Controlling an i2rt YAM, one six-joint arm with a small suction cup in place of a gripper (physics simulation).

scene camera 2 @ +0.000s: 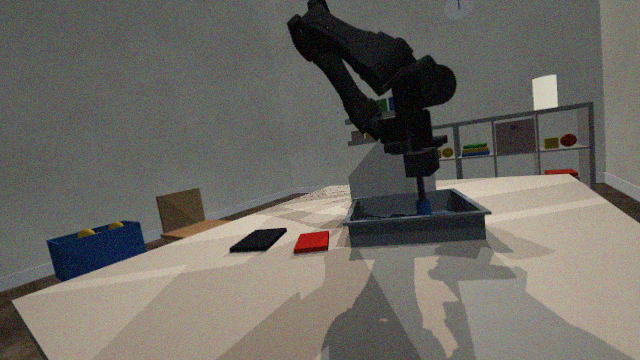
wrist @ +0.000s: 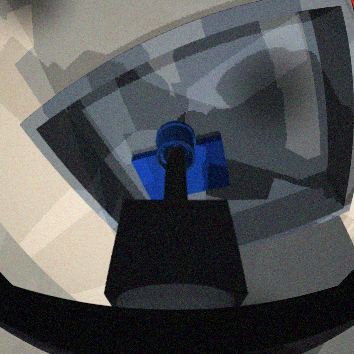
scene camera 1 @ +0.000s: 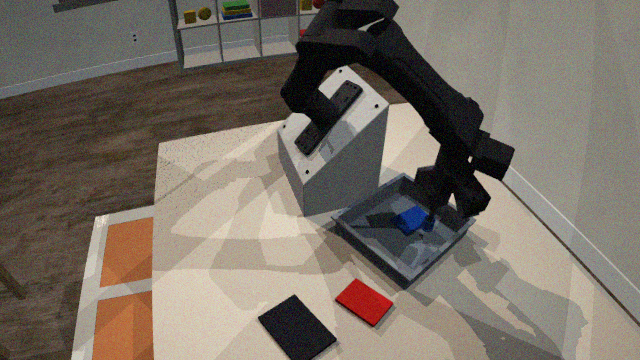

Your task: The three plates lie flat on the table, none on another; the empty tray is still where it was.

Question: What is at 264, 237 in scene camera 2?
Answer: A black plate.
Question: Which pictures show my suction cup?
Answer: Scene camera 2, the wrist view and scene camera 1: all of them.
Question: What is my suction cup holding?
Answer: Nothing.
